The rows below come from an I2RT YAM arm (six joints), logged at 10 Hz.
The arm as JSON. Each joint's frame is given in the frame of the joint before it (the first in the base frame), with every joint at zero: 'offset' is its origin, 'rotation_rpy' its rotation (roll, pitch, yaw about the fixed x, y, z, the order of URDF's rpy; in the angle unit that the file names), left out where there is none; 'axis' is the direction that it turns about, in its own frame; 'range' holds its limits. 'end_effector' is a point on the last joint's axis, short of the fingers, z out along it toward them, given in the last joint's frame.
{
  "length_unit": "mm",
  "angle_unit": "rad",
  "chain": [
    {
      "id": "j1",
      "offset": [
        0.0,
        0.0,
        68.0
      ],
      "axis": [
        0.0,
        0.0,
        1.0
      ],
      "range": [
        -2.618,
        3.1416
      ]
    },
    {
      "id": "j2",
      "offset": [
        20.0,
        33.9,
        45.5
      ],
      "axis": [
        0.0,
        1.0,
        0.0
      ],
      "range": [
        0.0,
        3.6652
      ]
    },
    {
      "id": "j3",
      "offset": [
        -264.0,
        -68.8,
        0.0
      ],
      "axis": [
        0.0,
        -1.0,
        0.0
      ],
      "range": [
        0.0,
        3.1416
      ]
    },
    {
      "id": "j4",
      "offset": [
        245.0,
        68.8,
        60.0
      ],
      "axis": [
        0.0,
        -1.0,
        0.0
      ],
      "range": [
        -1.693,
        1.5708
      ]
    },
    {
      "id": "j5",
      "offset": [
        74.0,
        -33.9,
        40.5
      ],
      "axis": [
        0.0,
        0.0,
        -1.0
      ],
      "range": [
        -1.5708,
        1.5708
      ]
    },
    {
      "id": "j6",
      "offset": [
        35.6,
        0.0,
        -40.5
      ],
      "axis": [
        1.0,
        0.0,
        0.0
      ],
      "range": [
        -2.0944,
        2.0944
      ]
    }
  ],
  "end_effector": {
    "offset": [
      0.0,
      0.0,
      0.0
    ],
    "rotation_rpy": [
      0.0,
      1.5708,
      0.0
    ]
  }
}
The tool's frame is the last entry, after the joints.
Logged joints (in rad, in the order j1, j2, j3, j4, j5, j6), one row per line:
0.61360, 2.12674, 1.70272, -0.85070, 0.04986, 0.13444
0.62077, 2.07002, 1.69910, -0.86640, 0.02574, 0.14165
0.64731, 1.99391, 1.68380, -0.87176, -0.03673, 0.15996
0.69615, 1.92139, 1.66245, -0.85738, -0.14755, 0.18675
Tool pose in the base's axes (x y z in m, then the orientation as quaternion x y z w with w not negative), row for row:
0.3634, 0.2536, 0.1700, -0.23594, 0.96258, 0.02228, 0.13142
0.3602, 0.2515, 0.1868, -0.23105, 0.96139, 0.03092, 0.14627
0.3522, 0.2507, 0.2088, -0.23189, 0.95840, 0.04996, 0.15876
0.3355, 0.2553, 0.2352, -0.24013, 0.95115, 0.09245, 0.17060
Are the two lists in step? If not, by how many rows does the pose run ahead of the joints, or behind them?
The pose runs 1 row behind the joints: the pose in row i belongs to the joints in row i - 1.
